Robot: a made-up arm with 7 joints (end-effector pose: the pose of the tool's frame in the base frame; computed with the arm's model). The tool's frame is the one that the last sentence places. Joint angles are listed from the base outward.
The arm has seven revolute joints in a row. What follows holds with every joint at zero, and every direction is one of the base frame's. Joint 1 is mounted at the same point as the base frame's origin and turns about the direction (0.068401, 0.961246, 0.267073), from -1.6 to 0.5 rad. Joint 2 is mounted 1 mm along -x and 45 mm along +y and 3 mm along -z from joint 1 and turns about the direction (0.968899, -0.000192, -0.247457), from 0 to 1.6 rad. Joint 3 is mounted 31 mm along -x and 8 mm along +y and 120 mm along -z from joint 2 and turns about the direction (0.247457, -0.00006, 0.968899), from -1.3 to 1.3 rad. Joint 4 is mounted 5 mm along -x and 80 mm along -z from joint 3 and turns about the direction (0.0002, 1, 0.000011), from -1.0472 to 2.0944 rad. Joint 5 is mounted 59 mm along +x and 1 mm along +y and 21 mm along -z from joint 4 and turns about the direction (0.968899, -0.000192, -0.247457), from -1.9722 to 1.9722 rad. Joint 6 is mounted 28 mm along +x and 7 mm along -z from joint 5 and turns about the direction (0.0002, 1, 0.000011), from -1.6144 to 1.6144 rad. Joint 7 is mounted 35 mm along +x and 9 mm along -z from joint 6 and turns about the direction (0.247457, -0.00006, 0.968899), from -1.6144 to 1.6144 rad. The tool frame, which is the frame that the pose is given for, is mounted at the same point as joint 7; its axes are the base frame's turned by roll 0, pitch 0.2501 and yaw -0.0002 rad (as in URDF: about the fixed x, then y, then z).
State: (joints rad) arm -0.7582 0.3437 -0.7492 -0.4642 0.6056 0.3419 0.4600
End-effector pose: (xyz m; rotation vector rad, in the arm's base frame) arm 0.1767 -0.0070 -0.1121 0.6854 -0.9396 -0.1276
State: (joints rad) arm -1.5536 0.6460 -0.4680 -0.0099 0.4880 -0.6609 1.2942
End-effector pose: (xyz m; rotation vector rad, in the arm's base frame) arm 0.2379 0.0197 0.0649 -0.1440 -2.1937 0.1950
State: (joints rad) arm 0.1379 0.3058 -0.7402 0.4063 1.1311 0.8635 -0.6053
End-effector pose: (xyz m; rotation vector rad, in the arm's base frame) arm -0.0103 0.0804 -0.2869 1.4389 1.5350 -0.9060
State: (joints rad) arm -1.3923 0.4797 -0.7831 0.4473 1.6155 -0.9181 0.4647
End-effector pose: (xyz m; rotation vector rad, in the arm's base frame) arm 0.2860 0.0009 -0.0634 1.9623 -1.7719 -1.0661
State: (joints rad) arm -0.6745 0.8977 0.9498 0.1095 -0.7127 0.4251 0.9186
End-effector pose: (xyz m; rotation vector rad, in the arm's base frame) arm 0.1547 0.2751 -0.0173 -0.4883 -0.4459 1.4227
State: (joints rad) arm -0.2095 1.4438 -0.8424 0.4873 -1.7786 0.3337 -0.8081
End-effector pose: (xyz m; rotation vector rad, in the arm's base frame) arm 0.0847 0.2901 -0.1335 -0.6017 1.0227 -0.2806
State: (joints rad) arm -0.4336 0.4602 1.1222 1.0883 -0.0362 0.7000 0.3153
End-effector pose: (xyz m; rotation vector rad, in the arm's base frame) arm 0.0900 0.2205 -0.2640 -0.5123 1.3067 1.1780
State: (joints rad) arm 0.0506 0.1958 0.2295 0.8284 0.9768 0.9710 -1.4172
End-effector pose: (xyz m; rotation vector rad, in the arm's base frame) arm -0.0241 0.1530 -0.2937 -0.4511 2.3174 -0.4413
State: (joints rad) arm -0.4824 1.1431 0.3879 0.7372 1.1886 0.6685 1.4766
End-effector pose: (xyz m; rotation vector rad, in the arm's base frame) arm 0.1344 0.3234 -0.0496 -2.3712 0.5131 -1.8286
